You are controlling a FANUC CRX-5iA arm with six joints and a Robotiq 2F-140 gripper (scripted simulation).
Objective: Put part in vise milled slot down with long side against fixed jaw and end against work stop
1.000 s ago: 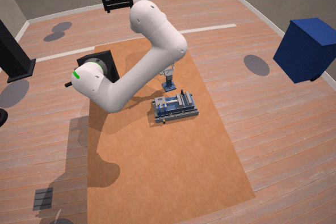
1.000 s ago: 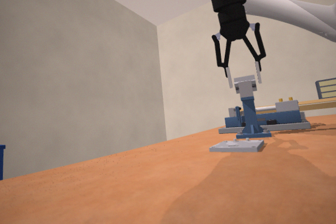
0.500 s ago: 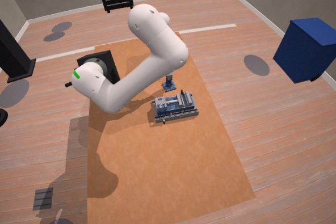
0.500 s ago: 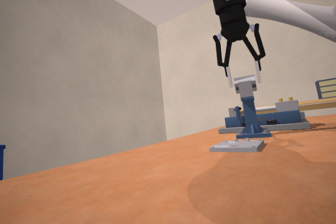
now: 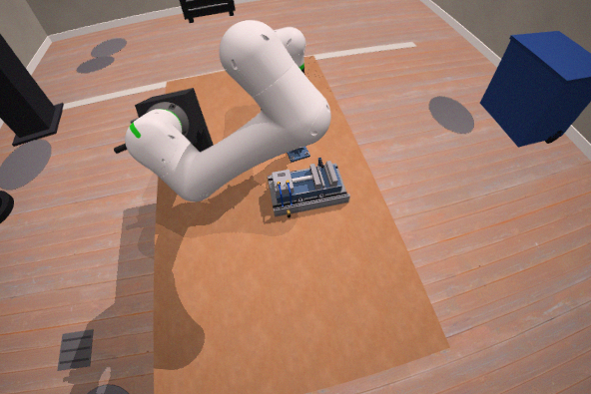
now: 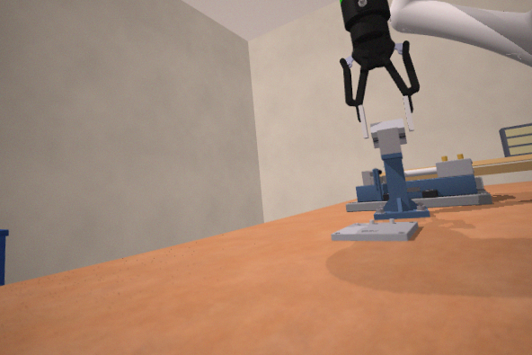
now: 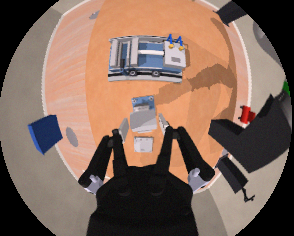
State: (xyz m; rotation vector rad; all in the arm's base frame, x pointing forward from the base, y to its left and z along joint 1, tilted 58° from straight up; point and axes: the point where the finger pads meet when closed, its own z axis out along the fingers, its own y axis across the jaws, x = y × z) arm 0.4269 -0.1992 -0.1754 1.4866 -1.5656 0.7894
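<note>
Now: hand 30 mm above the part. Round my hand: air cylinder 120 mm behind, 190 mm to the right, 100 mm below; vise base 30 mm behind, 210 mm to the right, 140 mm below.
</note>
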